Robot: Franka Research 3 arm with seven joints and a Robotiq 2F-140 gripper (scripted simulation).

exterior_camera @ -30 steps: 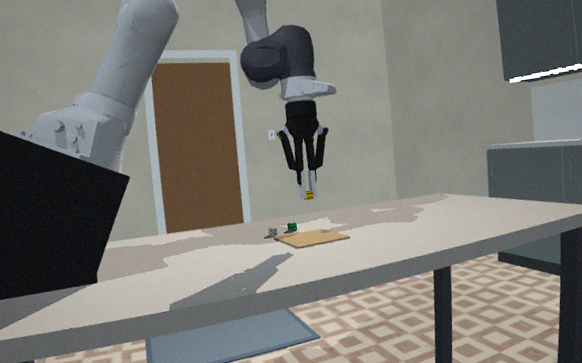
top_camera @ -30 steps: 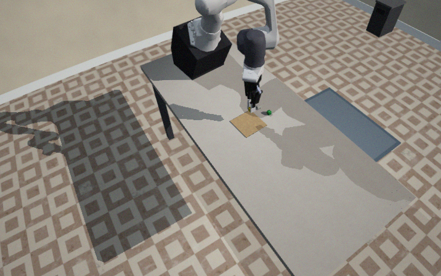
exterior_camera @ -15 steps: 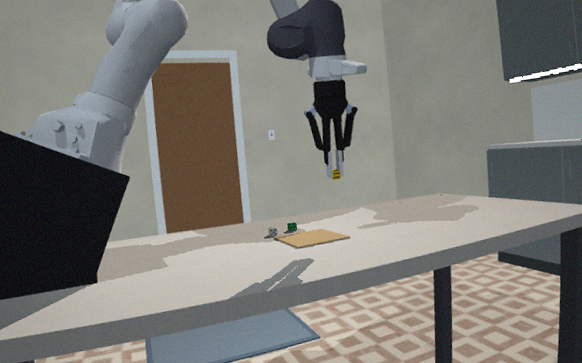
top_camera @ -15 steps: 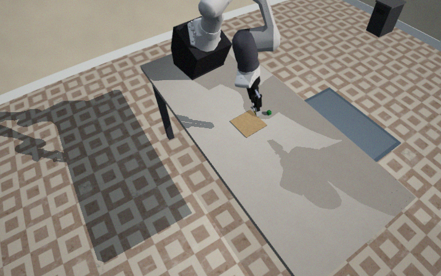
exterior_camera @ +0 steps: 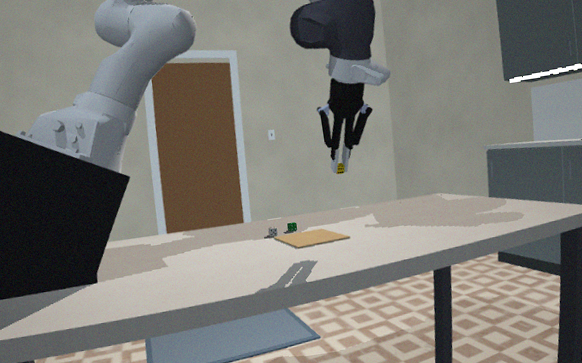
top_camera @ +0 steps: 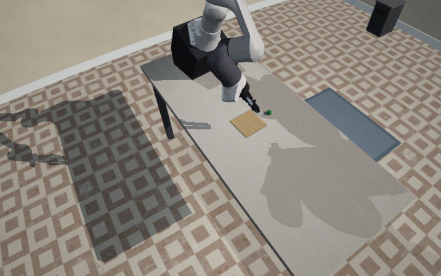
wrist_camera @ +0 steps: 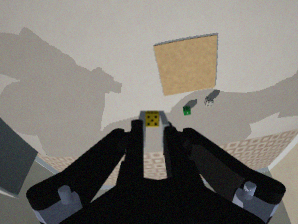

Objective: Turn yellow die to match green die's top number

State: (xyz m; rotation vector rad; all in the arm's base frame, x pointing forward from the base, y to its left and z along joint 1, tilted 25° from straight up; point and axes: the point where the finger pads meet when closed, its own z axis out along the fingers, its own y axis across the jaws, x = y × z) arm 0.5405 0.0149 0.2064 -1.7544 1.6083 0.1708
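Now: hand 3 cm above the yellow die and 1 cm to the right of it. The rest, counted from my hand: green die (18 cm below, 14 cm to the left, 11 cm behind); tan mat (19 cm below, 9 cm behind, 1 cm to the left); white die (18 cm below, 17 cm behind, 11 cm to the left).
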